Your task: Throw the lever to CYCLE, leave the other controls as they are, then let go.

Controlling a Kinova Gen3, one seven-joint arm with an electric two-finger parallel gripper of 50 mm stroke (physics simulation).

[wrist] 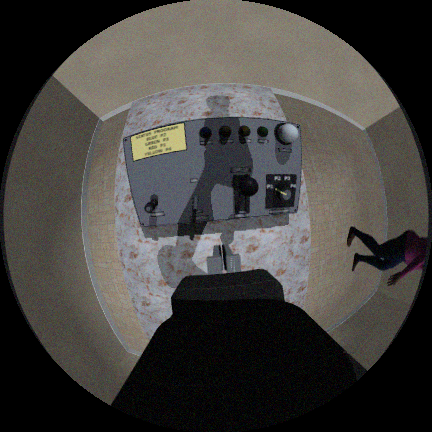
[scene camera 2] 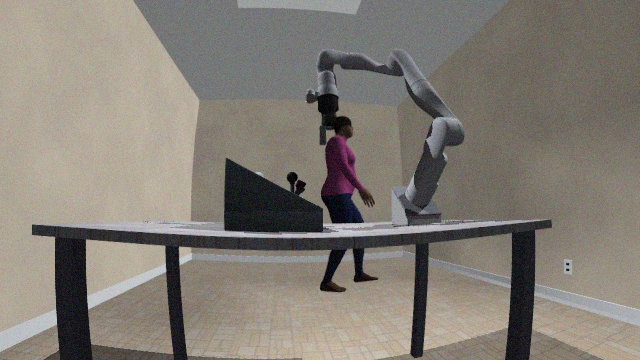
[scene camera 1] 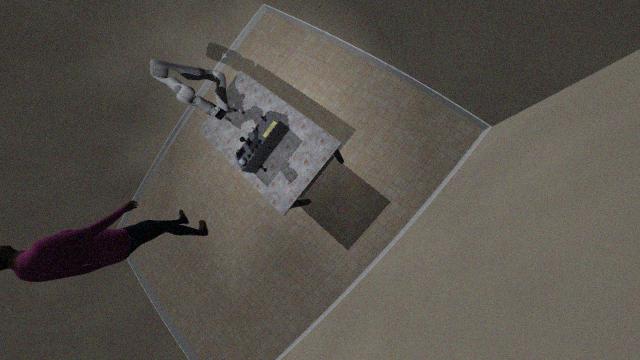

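Where they show: gripper, between the fingertips: (wrist: 221, 252) (scene camera 2: 322, 144) (scene camera 1: 230, 120); arm's base, origin of its link: (scene camera 2: 416, 197) (scene camera 1: 223, 109).
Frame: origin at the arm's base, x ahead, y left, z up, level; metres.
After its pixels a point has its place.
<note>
The grey control panel (scene camera 1: 271, 149) @(y 0.025, x 0.641, z -0.063 m) (scene camera 2: 265, 212) @(y 0.257, x 0.527, z -0.050 m) (wrist: 165, 182) @(y 0.140, x 0.499, z 0.019 m) stands on the table. Its lever has a black ball knob (scene camera 1: 243, 139) @(y -0.048, x 0.476, z 0.087 m) (scene camera 2: 292, 177) @(y -0.037, x 0.459, z 0.078 m) (wrist: 246, 186) @(y -0.047, x 0.456, z 0.099 m), seen in the wrist view over the upper part and right side of a dark slot. A blurred label (wrist: 241, 170) @(y -0.057, x 0.515, z 0.024 m) sits above the slot and another below it; neither is readable. My gripper (scene camera 2: 323, 143) @(y 0.011, x 0.354, z 0.190 m) (wrist: 221, 252) @(y 0.011, x 0.354, z 0.190 m) is shut and empty. It hangs above the table on the near side of the panel, higher than the lever knob and apart from it.
In the wrist view, a slim switch (wrist: 194, 216) @(y 0.073, x 0.408, z -0.029 m) stands left of the lever, a small black knob (wrist: 151, 204) @(y 0.174, x 0.442, z 0.033 m) farther left, and a rotary selector (wrist: 286, 194) @(y -0.177, x 0.450, z 0.025 m) to the right. Several dark buttons (wrist: 225, 132) @(y -0.019, x 0.593, z 0.084 m) and a white dome (wrist: 287, 133) @(y -0.166, x 0.587, z 0.108 m) line the top. A person (scene camera 1: 75, 250) (scene camera 2: 341, 167) stands beyond the table.
</note>
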